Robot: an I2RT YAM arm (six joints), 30 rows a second.
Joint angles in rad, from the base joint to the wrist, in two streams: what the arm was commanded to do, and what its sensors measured. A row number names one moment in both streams.
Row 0, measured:
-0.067 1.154 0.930 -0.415 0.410 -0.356
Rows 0 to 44, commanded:
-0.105 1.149 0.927 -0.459 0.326 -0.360
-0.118 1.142 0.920 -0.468 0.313 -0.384
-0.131 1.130 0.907 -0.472 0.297 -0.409
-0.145 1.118 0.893 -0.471 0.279 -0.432
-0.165 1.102 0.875 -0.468 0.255 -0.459
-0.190 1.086 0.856 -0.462 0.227 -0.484
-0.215 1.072 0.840 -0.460 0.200 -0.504
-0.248 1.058 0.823 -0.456 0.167 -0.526
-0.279 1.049 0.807 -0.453 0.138 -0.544
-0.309 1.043 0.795 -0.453 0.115 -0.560
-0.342 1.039 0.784 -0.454 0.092 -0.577
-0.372 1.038 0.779 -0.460 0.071 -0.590
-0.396 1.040 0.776 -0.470 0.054 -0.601
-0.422 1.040 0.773 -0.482 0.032 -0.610
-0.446 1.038 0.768 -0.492 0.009 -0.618
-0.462 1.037 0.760 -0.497 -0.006 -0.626
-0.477 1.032 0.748 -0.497 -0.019 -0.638
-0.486 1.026 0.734 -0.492 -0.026 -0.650
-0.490 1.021 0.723 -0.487 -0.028 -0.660
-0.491 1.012 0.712 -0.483 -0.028 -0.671
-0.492 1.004 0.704 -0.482 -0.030 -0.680
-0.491 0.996 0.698 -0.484 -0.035 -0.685
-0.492 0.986 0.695 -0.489 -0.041 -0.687
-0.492 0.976 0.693 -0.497 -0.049 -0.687
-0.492 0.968 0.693 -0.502 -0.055 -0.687
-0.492 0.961 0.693 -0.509 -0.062 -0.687
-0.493 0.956 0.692 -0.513 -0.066 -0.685
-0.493 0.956 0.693 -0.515 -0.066 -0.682
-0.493 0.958 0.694 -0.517 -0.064 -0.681
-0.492 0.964 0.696 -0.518 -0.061 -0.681
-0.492 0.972 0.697 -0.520 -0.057 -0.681
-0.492 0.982 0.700 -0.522 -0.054 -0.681
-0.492 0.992 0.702 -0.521 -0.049 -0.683
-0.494 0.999 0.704 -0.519 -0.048 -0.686
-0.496 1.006 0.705 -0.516 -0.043 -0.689
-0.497 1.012 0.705 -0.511 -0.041 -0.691
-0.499 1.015 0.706 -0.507 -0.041 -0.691
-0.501 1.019 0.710 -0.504 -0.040 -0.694
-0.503 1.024 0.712 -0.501 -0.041 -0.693
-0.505 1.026 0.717 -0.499 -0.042 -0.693
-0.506 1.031 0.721 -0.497 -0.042 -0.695
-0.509 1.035 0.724 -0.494 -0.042 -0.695
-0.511 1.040 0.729 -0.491 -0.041 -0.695
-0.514 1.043 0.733 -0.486 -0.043 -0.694
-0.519 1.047 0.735 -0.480 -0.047 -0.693
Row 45, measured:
-0.507 1.038 0.702 -0.516 -0.040 -0.690
